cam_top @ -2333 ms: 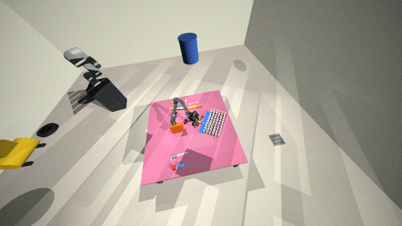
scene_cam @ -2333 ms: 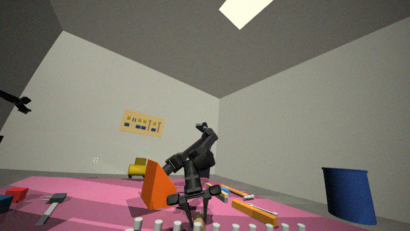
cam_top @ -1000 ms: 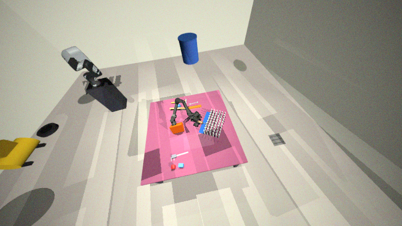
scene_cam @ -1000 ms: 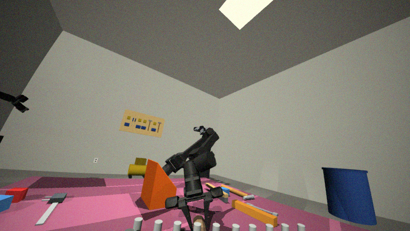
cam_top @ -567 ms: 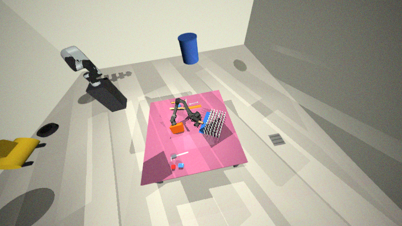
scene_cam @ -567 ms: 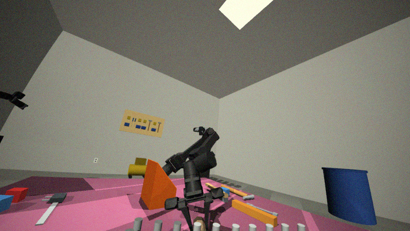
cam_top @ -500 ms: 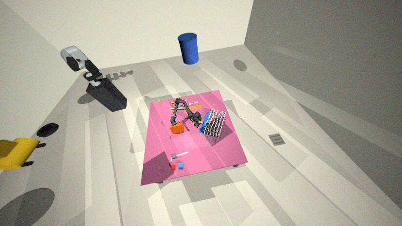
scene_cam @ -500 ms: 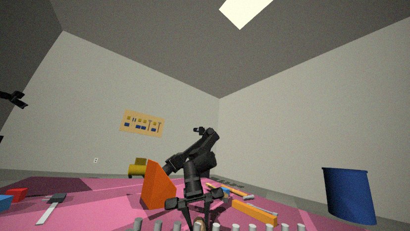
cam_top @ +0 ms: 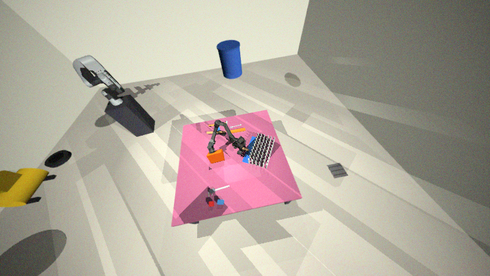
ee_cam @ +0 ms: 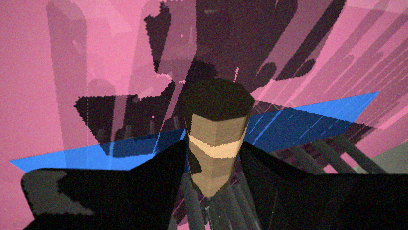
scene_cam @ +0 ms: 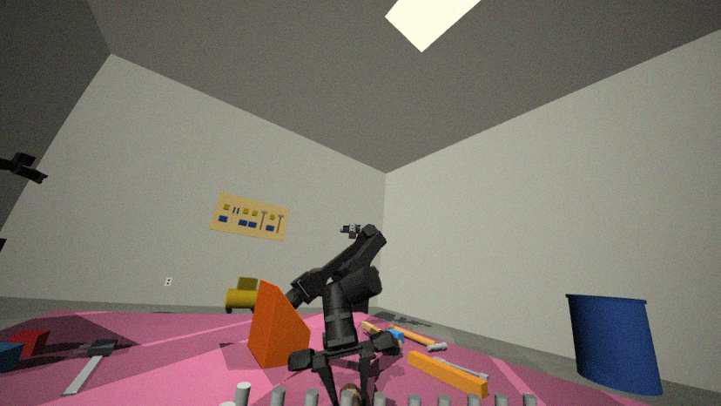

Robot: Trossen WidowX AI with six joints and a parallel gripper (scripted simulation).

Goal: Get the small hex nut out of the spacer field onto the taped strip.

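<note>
My gripper tip is now 7 cm short of the blue taped strip and 3 cm above it. From my gripper tip the other things lie so: orange bar (1 cm behind, 34 cm to the left, 2 cm below); then red cube (51 cm behind, 48 cm to the right, 2 cm below).
</note>
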